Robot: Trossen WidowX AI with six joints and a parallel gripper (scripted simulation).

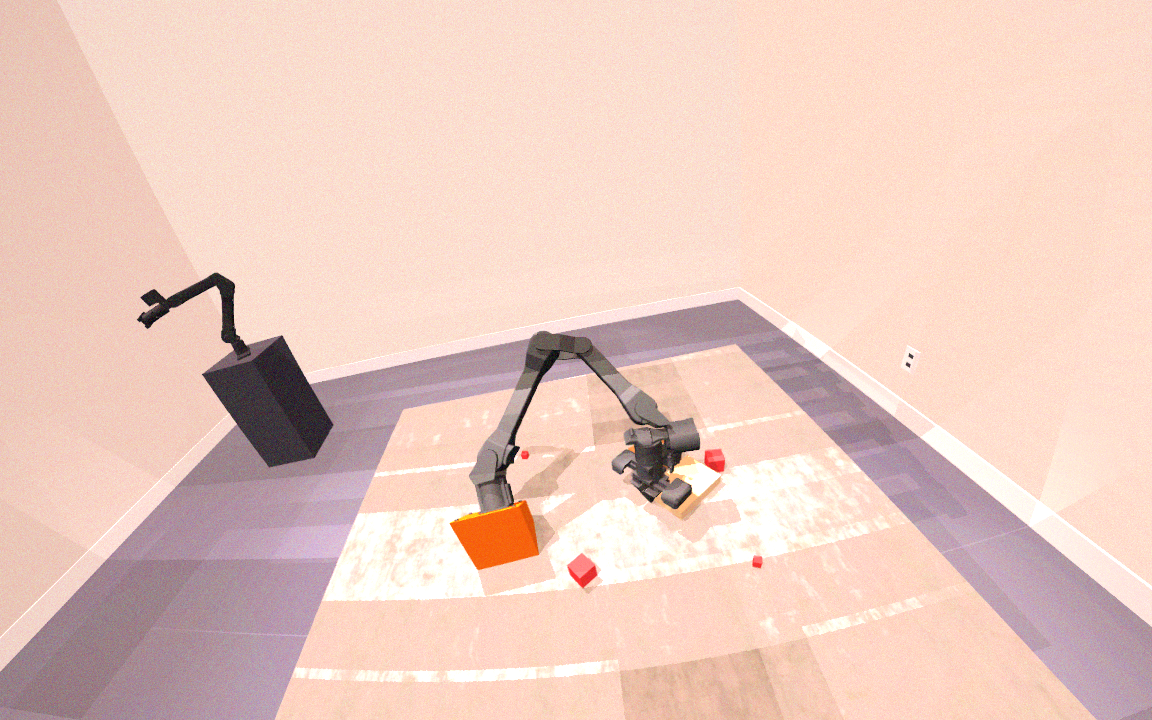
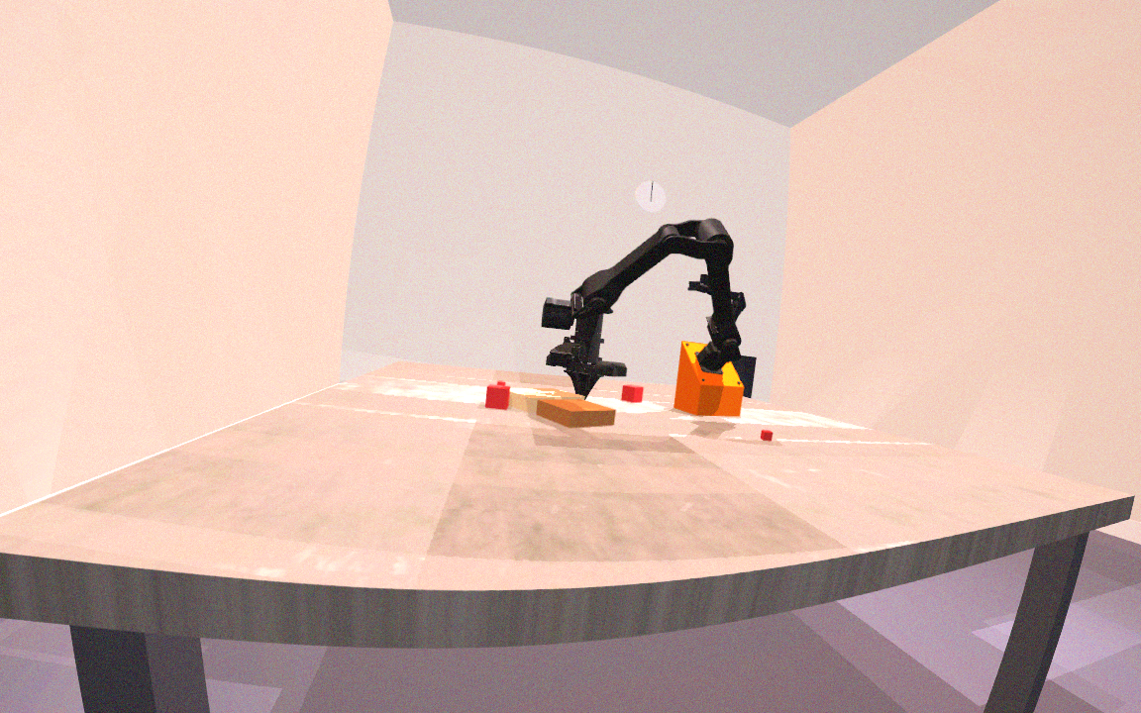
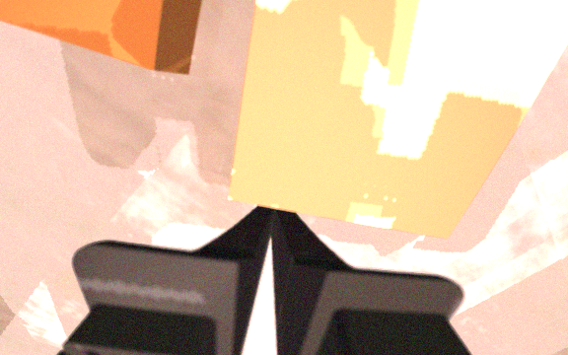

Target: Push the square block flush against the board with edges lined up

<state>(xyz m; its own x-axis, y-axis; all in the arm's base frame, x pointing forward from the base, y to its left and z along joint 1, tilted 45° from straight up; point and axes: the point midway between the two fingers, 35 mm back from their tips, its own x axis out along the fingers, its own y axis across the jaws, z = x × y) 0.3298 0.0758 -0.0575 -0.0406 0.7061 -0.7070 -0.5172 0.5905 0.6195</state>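
My gripper tip is now 5 cm short of the orange square block, 13 cm to the right of it and 1 cm below it. Also, from my gripper tip: pale yellow flat piece (9 cm ahead, 1 cm to the left, 1 cm above).
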